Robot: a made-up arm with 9 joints.
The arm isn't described. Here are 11 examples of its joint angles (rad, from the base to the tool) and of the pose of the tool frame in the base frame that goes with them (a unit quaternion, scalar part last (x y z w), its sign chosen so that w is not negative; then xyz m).
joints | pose
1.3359 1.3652 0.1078 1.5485 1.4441 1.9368 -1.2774 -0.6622 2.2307 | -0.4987 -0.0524 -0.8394 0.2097 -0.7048 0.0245 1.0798
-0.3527 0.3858 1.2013 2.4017 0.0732 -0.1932 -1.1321 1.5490 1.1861 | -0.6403 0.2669 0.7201 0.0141 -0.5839 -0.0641 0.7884
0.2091 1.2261 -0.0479 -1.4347 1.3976 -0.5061 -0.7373 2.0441 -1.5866 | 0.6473 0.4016 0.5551 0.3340 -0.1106 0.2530 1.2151
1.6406 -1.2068 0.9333 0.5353 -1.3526 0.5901 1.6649 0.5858 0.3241 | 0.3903 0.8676 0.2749 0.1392 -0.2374 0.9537 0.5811
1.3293 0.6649 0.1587 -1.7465 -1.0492 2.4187 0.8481 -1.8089 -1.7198 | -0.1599 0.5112 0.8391 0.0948 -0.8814 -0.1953 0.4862
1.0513 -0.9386 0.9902 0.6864 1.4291 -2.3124 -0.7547 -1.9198 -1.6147 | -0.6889 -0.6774 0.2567 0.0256 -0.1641 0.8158 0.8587
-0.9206 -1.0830 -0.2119 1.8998 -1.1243 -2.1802 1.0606 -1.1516 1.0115 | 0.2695 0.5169 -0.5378 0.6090 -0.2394 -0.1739 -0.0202
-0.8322 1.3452 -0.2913 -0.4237 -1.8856 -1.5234 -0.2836 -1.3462 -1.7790 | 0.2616 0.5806 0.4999 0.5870 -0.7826 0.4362 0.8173
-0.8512 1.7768 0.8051 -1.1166 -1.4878 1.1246 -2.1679 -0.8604 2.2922 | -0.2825 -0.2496 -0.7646 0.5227 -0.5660 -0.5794 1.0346
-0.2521 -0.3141 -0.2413 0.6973 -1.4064 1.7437 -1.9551 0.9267 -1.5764 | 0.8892 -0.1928 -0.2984 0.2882 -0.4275 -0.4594 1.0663
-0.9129 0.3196 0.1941 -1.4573 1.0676 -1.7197 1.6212 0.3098 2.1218 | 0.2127 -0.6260 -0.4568 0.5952 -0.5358 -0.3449 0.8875
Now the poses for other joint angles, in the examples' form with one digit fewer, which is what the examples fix.
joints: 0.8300 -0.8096 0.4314 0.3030 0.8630 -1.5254 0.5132 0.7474 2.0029
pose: -0.065 -0.757 0.639 0.116 -0.667 0.086 1.004
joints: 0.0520 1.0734 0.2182 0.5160 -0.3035 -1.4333 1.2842 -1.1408 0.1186
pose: -0.091 0.367 -0.898 0.224 -0.899 -0.431 0.400
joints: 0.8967 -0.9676 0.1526 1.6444 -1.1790 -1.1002 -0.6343 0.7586 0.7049
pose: 0.432 -0.248 -0.762 0.413 -0.681 -0.302 0.998
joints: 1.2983 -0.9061 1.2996 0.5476 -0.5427 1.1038 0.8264 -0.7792 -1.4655
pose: -0.341 -0.319 0.872 0.146 -0.318 0.324 0.170
